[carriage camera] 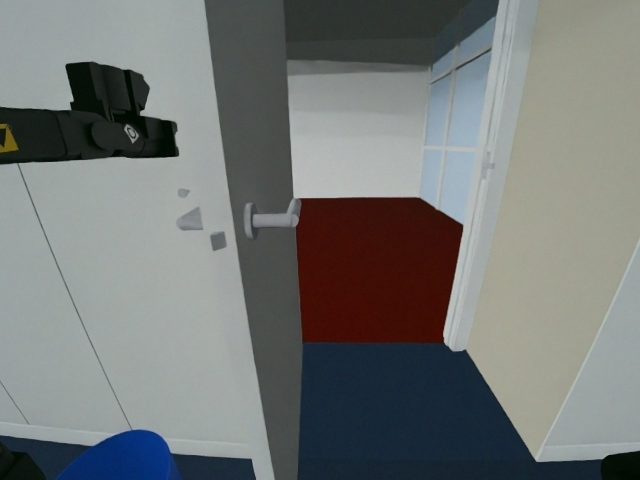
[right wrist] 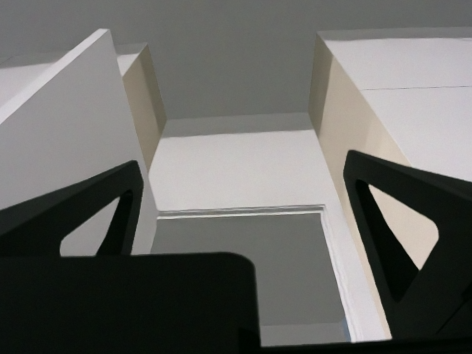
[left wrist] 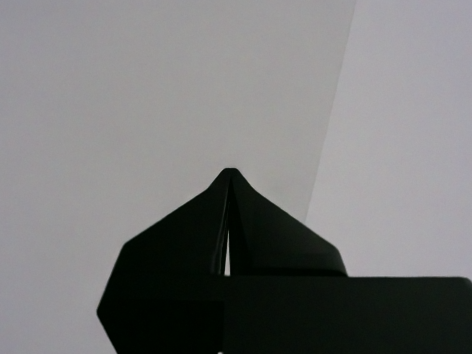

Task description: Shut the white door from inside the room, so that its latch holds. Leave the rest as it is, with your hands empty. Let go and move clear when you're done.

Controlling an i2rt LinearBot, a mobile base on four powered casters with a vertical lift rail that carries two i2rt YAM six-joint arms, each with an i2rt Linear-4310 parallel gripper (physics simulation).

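The white door [carriage camera: 266,310] [right wrist: 70,140] stands wide open, nearly edge-on in the carriage view, with its right face in grey shadow. A lever handle [carriage camera: 273,220] is on that face. Part of the other handle [carriage camera: 191,220] shows left of the door's edge, and the latch bolt [carriage camera: 218,241] sticks out of the edge. The door frame [carriage camera: 473,248] [right wrist: 340,270] is at the right, with a strike plate [carriage camera: 487,165]. My left gripper [carriage camera: 176,138] [left wrist: 229,179] is shut and empty, on the left side of the door, above handle height. My right gripper [right wrist: 242,166] is open and empty, pointing upward.
A blue bin [carriage camera: 126,459] stands low at the left. White wall panels [carriage camera: 93,284] are behind the left arm. A beige wall [carriage camera: 547,180] flanks the doorway at the right. Dark red floor [carriage camera: 374,268] lies beyond the opening, dark blue floor [carriage camera: 382,397] on the near side.
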